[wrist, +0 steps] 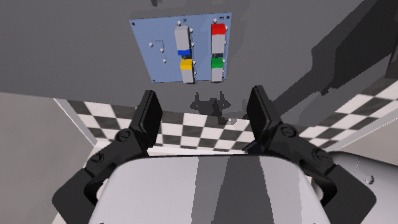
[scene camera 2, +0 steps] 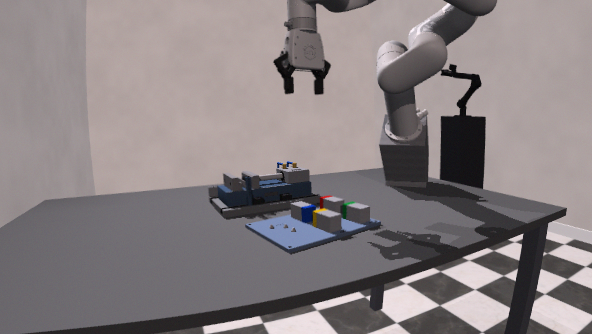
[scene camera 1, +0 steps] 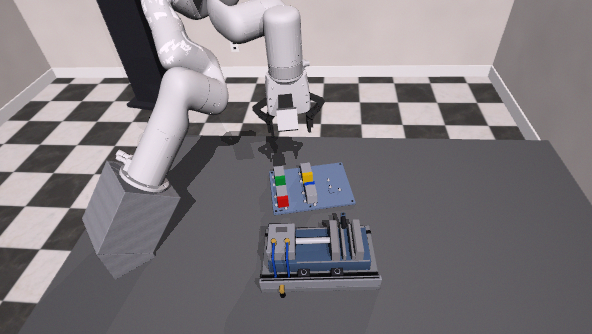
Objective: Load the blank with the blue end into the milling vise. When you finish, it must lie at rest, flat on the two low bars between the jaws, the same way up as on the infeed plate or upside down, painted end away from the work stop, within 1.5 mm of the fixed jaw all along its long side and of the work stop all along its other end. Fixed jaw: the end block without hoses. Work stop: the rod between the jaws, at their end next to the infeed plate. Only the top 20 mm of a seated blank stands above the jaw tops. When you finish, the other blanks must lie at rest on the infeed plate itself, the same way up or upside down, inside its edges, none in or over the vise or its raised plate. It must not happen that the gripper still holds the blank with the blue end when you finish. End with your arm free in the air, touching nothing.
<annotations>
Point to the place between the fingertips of my gripper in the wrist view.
203,99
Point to a hose block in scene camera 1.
280,249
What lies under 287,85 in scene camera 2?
My gripper.
</annotations>
